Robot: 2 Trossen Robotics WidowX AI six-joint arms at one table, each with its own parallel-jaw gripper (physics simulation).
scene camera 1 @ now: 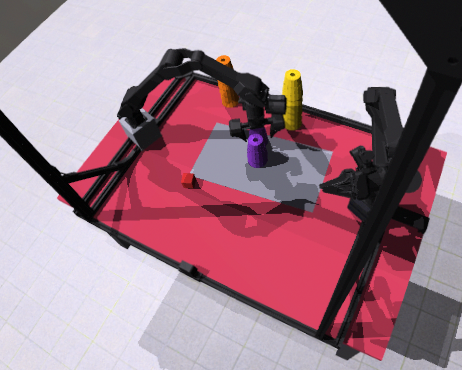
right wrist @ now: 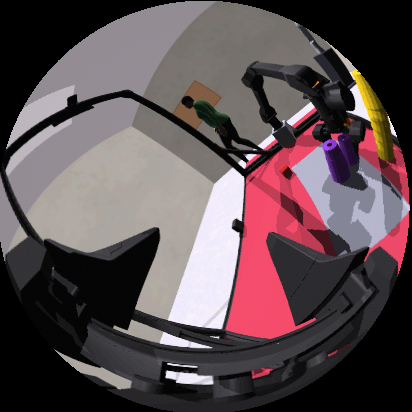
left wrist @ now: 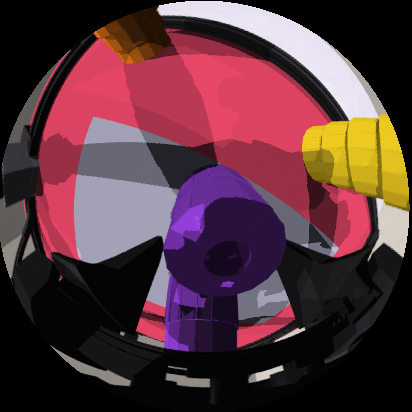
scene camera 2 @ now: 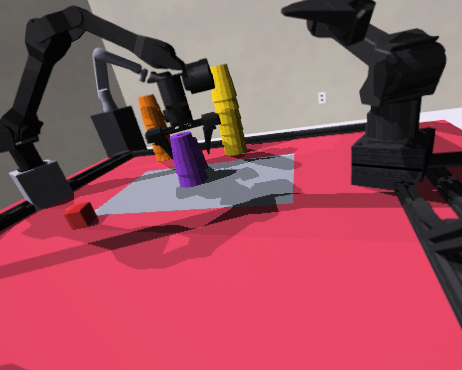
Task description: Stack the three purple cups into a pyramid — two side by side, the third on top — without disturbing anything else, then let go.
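Places are measured from the left arm's base along level axes (x ahead, y left, z up), in millimetres.
Pixels of known places: left gripper, fingertip midpoint: (right wrist: 346,152) (left wrist: 216,241); right gripper, fingertip midpoint: (scene camera 1: 320,188) (right wrist: 215,236); left arm's base, origin of the base link: (scene camera 1: 136,119) (right wrist: 277,126) (scene camera 2: 32,167); right arm's base, origin of the base link: (scene camera 1: 373,198) (scene camera 2: 393,137).
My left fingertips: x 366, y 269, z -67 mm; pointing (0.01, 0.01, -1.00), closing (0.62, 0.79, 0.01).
Note:
Ahead of a thing's pixels: the offset from my left fingertips to its top centre. Level surfaces: height alone.
A front purple cup or nested stack @(42 mm ahead, 43 mm right, 80 mm up) (scene camera 1: 257,154) (scene camera 2: 189,162) (left wrist: 200,327) (right wrist: 337,162) stands upright on the grey mat @(39 mm down) (scene camera 1: 215,170) (scene camera 2: 135,192) (left wrist: 110,210). A seam near its base shows in scene camera 2. Another purple cup @(16 mm back, 18 mm left, 48 mm up) (left wrist: 192,192) (right wrist: 348,150) stands close behind it, mostly hidden in both scene cameras. A third separate purple cup cannot be made out. My left gripper (scene camera 1: 259,136) (left wrist: 216,241) is open, pointing down, with its fingers on either side of the rear cup and apart from it. My right gripper (scene camera 1: 322,186) (right wrist: 215,236) is open and empty, off to the right.
An orange cup stack (scene camera 1: 229,92) (scene camera 2: 154,122) (left wrist: 135,42) stands at the back left. A tall yellow stack (scene camera 1: 292,105) (scene camera 2: 228,117) (left wrist: 355,155) (right wrist: 376,122) stands behind the mat, right of my left gripper. A red cube @(65 mm back, 282 mm right, 1 mm up) (scene camera 1: 188,180) (scene camera 2: 81,215) (right wrist: 285,171) lies by the mat's left corner.

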